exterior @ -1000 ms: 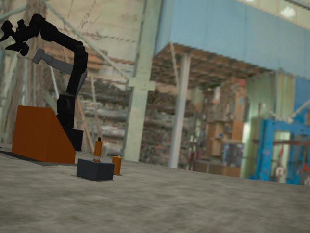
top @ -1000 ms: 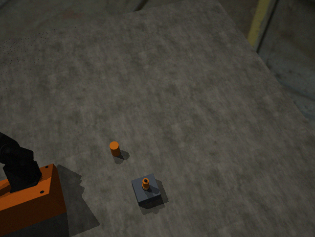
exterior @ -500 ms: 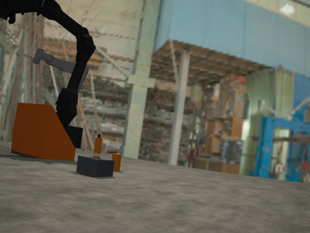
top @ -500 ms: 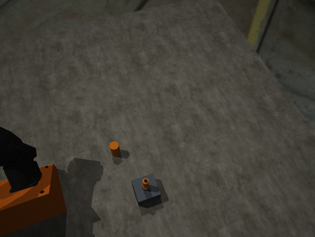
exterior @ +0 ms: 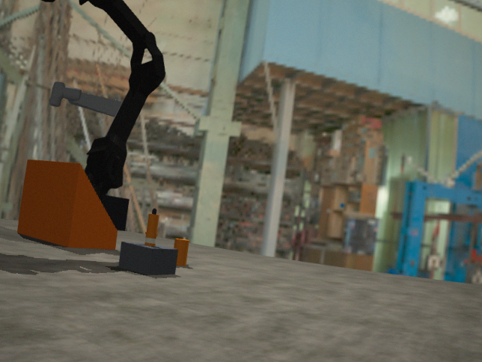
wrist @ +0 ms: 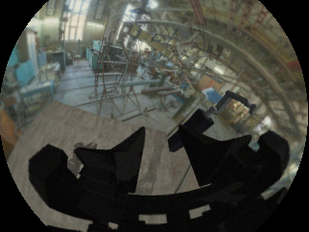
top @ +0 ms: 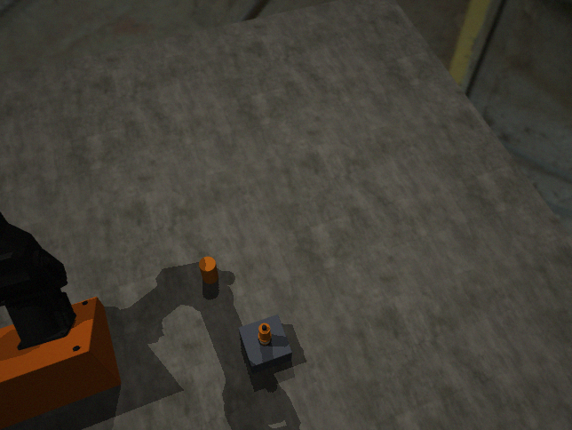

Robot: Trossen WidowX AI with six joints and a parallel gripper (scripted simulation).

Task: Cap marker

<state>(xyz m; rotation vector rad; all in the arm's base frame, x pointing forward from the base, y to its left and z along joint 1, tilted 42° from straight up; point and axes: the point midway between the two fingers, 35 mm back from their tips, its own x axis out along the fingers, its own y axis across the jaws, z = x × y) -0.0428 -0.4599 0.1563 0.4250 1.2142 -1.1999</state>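
My gripper tip is 470 mm above the orange cap, 330 mm to the right of it and 310 mm short of it. From my gripper tip the other things lie so: holder block 480 mm below, 370 mm ahead, 190 mm to the left; then pale band 450 mm below, 370 mm ahead, 190 mm to the left.
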